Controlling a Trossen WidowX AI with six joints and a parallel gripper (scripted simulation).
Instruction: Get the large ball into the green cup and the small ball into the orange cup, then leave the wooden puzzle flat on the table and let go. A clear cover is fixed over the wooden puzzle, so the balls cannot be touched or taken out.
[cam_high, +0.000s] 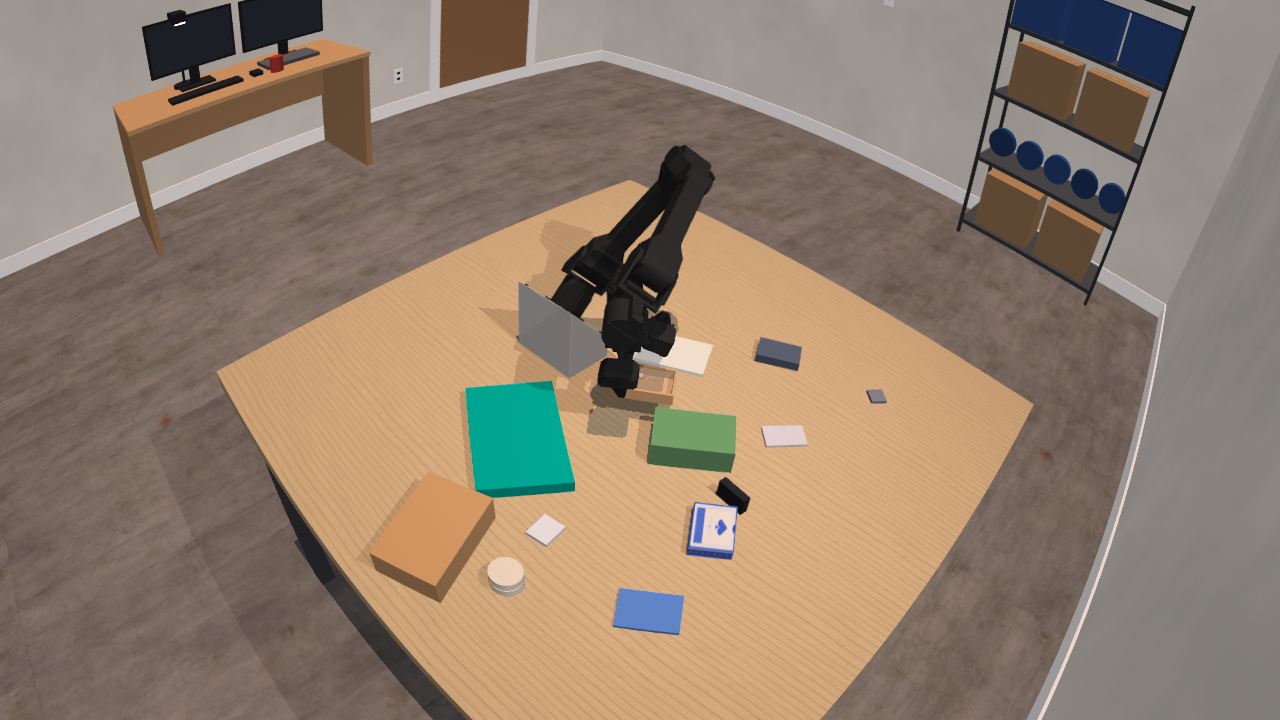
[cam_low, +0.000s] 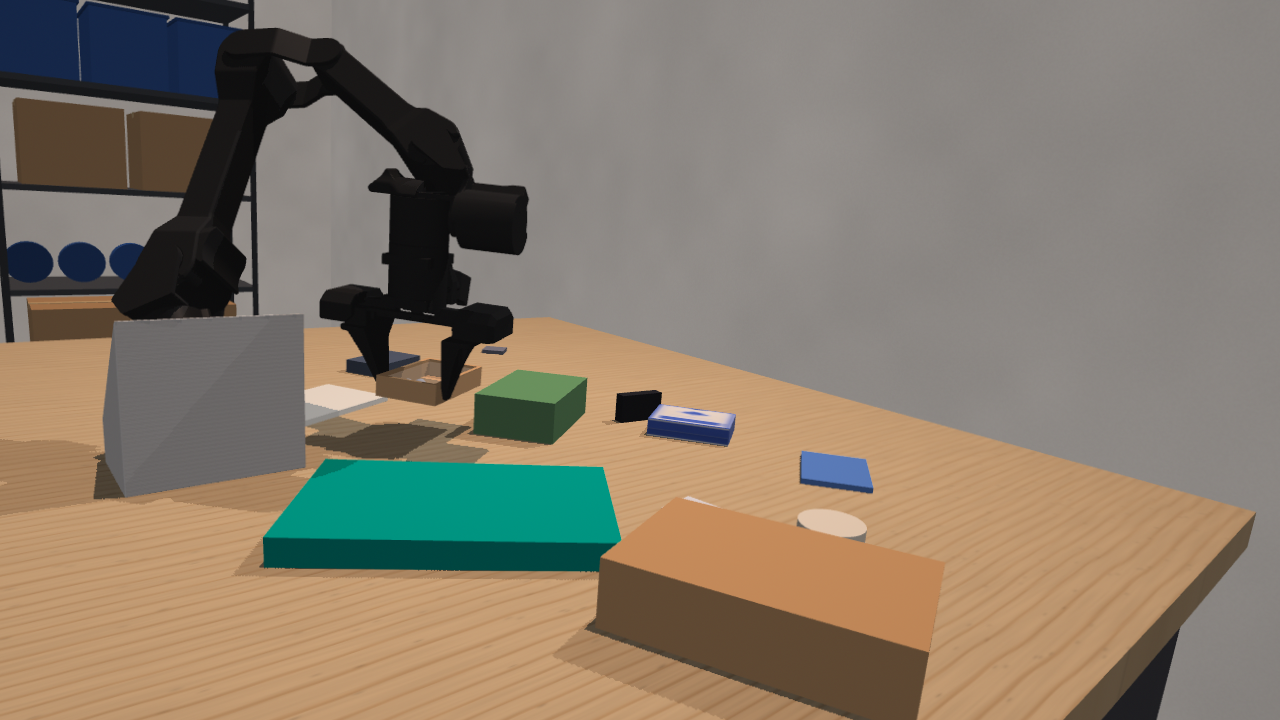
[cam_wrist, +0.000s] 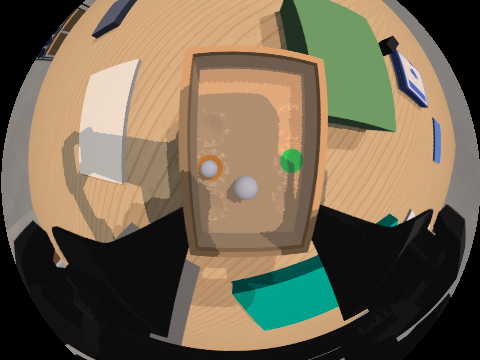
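Now: the wooden puzzle 30 mm below my hand, 30 mm ahead of it and 20 mm to the left of it. From my hand the other things lie so: teal slab (200 mm to the right, 80 mm below, 30 mm behind); green box (150 mm ahead, 70 mm below, 30 mm to the left); cream slab (180 mm to the left, 90 mm below, 60 mm behind).
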